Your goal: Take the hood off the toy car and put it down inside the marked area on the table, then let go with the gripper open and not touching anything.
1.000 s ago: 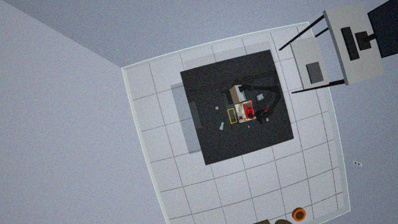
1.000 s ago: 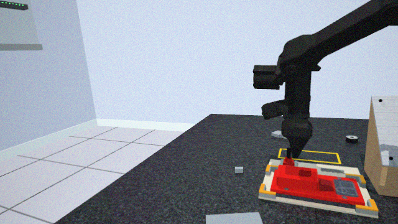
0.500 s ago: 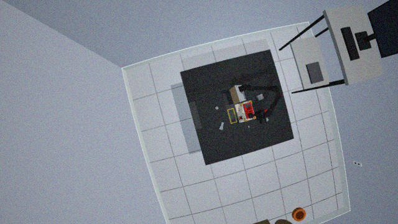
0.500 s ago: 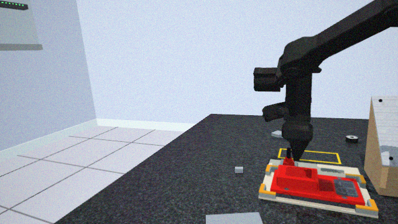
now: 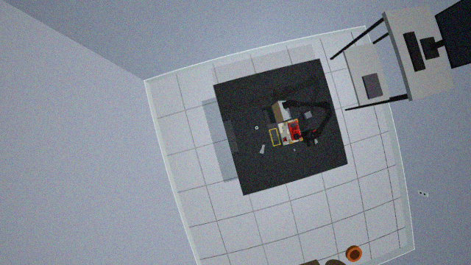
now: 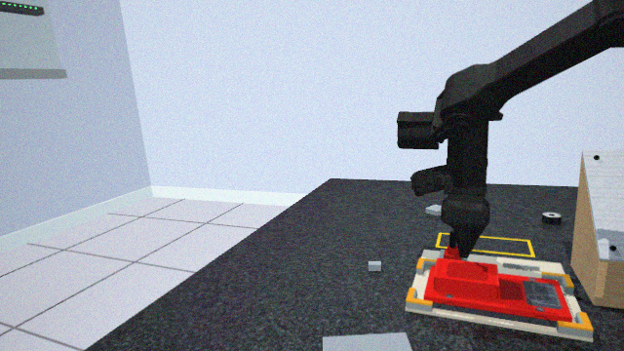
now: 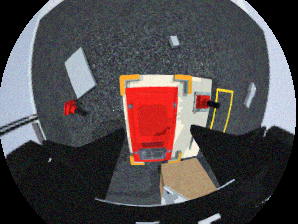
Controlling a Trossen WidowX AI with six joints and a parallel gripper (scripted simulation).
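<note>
The hood lies 5 cm below my gripper tip. Round my gripper tip: black ring: 39 cm to the right, 22 cm behind, 8 cm below.
</note>
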